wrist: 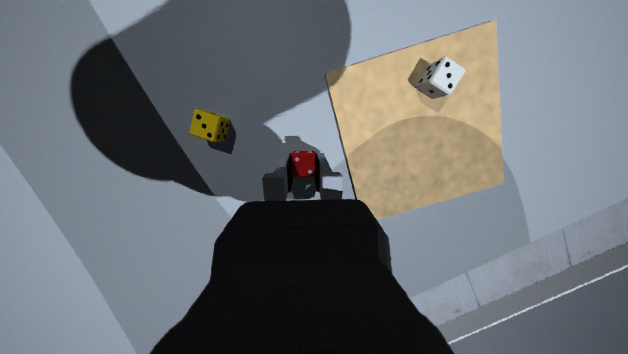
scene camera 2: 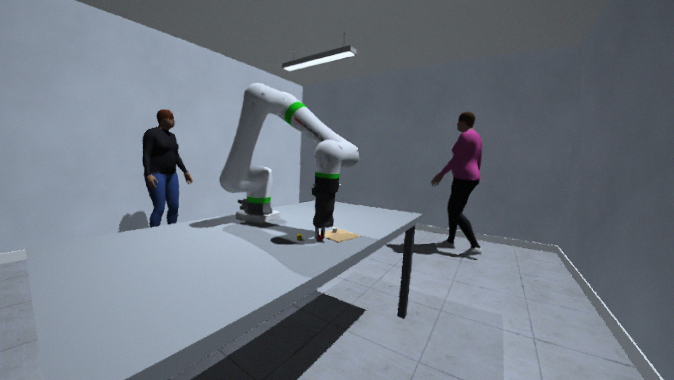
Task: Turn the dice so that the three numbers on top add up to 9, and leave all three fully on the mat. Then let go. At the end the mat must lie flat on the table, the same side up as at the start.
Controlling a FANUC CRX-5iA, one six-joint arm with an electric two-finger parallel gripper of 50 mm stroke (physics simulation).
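Pixels of known places: gripper, fingertip midpoint: [wrist: 303, 165] [scene camera 2: 319, 238]; arm's base, origin of the base link: [scene camera 2: 258, 212].
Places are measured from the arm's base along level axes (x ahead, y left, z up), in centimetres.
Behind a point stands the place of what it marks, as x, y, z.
Observation:
My gripper [scene camera 2: 320, 236] @(49.1, -3.1, -2.7) [wrist: 303, 165] @(49.1, -3.1, -2.7) is shut on the red die [scene camera 2: 320, 238] @(49.9, -3.3, -2.5) [wrist: 303, 163] @(48.8, -2.9, -1.4), low at the table beside the mat's near-left edge. The red die's upper face shows two white pips. Whether it touches the table is hard to tell. The yellow die [scene camera 2: 299, 237] @(43.8, -9.3, -2.2) [wrist: 202, 125] @(43.1, -8.7, -1.3) lies on the table left of the gripper, three pips on top. The white die [scene camera 2: 334, 230] @(47.5, 8.6, -1.9) [wrist: 448, 75] @(47.0, 9.4, -0.9) stands on the tan mat [scene camera 2: 346, 237] @(55.7, 6.8, -2.9) [wrist: 425, 165] @(53.7, 7.2, -3.0), near its far right corner in the wrist view, three pips on top. The mat lies flat.
The grey table [scene camera 2: 150, 280] @(43.5, -61.4, -3.4) holds the robot base [scene camera 2: 257, 216] @(6.4, -4.8, -0.7) behind the gripper. The table's edge runs beyond the mat at the lower right of the wrist view. Two people [scene camera 2: 162, 155] [scene camera 2: 466, 155] stand on the floor away from the table.

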